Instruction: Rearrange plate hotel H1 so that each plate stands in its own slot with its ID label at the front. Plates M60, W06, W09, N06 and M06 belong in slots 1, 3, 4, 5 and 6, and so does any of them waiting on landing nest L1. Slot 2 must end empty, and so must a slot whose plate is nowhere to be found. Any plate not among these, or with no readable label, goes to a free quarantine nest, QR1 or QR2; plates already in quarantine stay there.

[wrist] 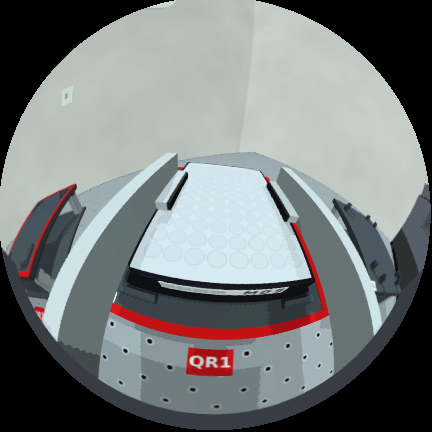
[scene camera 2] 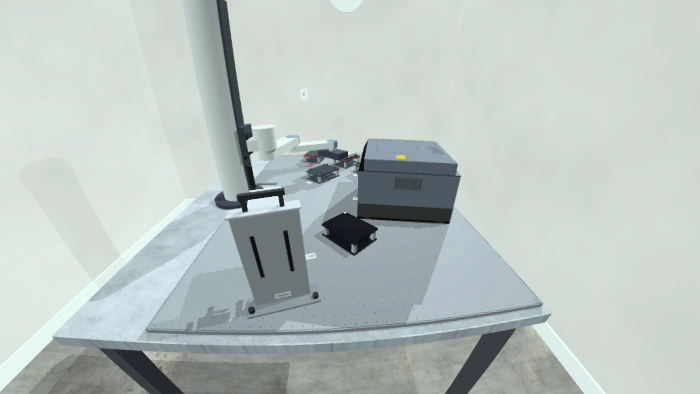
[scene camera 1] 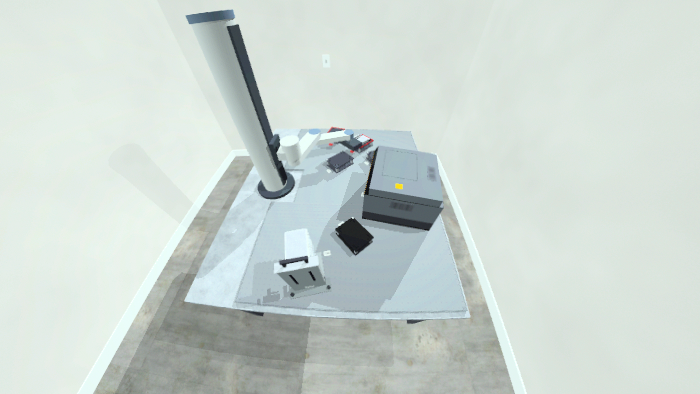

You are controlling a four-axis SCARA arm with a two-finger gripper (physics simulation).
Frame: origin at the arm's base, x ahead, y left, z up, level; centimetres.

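Seen in the pictures: gripper, fingertip midpoint: (wrist: 229,168) (scene camera 2: 348,152) (scene camera 1: 363,137); arm's base, link origin: (scene camera 1: 276,185).
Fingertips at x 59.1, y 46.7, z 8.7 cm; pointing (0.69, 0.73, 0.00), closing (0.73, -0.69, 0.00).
Pixels of each thing's top centre, then the offset from my fingertips to it. "*": a spot on its surface instead.
- white plate, top centre: (wrist: 225,193) (scene camera 1: 361,139) dz -1.0, dx -1.7, dy -1.5 cm
- red-edged nest QR1, top centre: (wrist: 223,205) (scene camera 2: 346,156) (scene camera 1: 361,140) dz -2.0, dx -1.7, dy -1.5 cm
- red-edged nest, surface spot: (wrist: 42,235) * dz -2.5, dx -19.1, dy +5.8 cm
- large grey instrument, top centre: (scene camera 2: 405,148) (scene camera 1: 406,169) dz +18.1, dx +20.4, dy -58.0 cm
My gripper (wrist: 229,168) is shut on the sides of a white plate (wrist: 220,235) (scene camera 1: 364,138). The plate's front label is cut short but seems to read M09. The plate lies level at or just above the red-edged nest QR1 (wrist: 215,334); contact with its surface cannot be told. The other red-edged nest (wrist: 42,235) stands to the left, with no plate visible on it; its tag is mostly hidden. Hotel H1 (scene camera 1: 302,276) (scene camera 2: 272,255) stands at the near left with its slotted back wall towards the scene cameras. Its slots and plate labels are hidden.
A large grey instrument (scene camera 1: 402,172) (scene camera 2: 407,187) stands on the right. A black stand (scene camera 1: 354,235) (scene camera 2: 350,229) is beside the hotel. A dark grey stand (scene camera 1: 340,161) (scene camera 2: 322,172) is nearer than QR1. The arm's column (scene camera 1: 235,100) rises at the left.
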